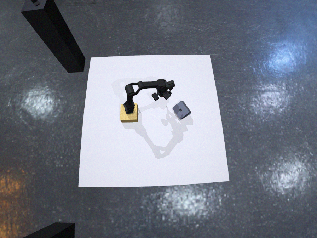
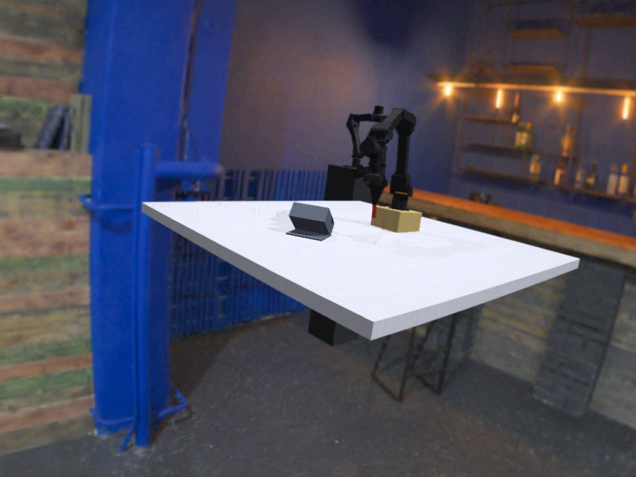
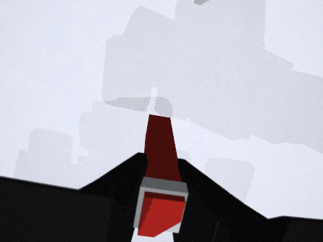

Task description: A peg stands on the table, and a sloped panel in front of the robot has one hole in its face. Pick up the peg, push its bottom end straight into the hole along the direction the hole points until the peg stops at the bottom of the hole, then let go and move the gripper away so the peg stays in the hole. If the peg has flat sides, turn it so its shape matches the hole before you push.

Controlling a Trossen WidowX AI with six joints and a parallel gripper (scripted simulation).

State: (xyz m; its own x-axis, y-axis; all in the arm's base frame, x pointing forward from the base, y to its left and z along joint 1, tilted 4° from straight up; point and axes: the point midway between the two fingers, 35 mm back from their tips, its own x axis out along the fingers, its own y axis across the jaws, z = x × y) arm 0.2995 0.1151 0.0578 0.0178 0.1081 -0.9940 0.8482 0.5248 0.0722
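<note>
Now: gripper tip 17 cm short of the panel, 13 cm to the left of it and 8 cm above it. The rest, counted from my gripper tip: red peg (1 cm above).
</note>
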